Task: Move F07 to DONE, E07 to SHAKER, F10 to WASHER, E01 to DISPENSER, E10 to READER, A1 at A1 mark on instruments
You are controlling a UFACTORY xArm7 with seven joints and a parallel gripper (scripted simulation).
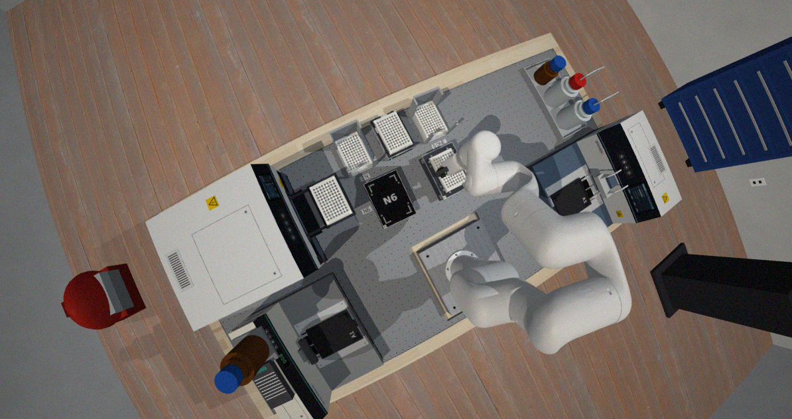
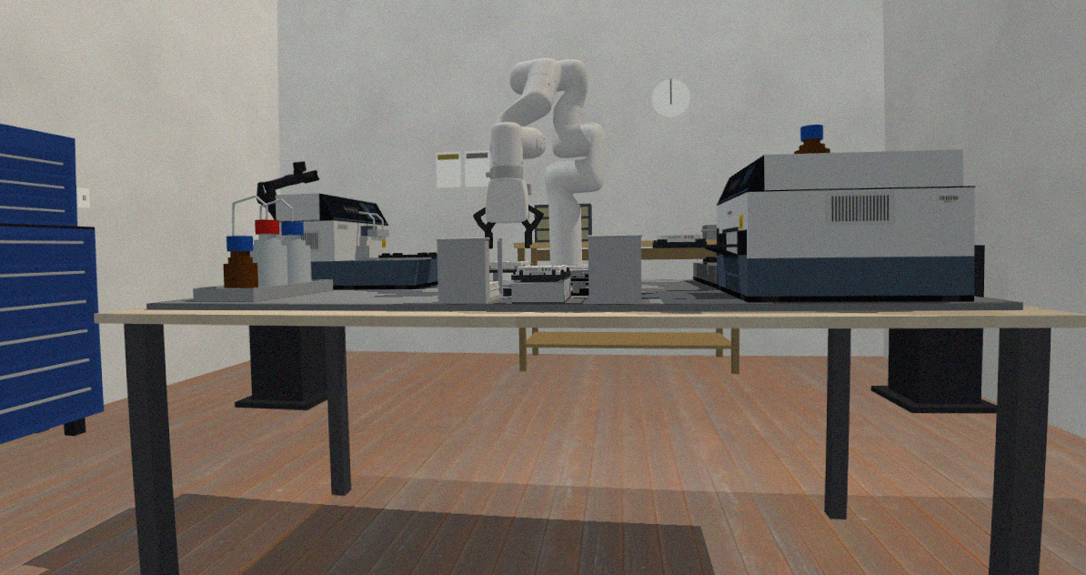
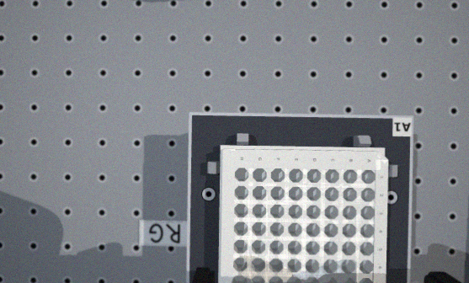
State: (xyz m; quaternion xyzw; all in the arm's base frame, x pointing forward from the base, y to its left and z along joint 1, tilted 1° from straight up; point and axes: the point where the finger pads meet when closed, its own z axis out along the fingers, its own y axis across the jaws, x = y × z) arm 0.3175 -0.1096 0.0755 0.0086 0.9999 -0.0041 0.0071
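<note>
The regrip nest RG is 6 cm below my hand. Round my hand: washer nest: 37 cm to the right, 31 cm behind, 3 cm below; then black recovery nest N6: 22 cm to the left, 8 cm below, 1 cm ahead; then A1 mark: 7 cm behind, 6 cm to the left, 6 cm below.
</note>
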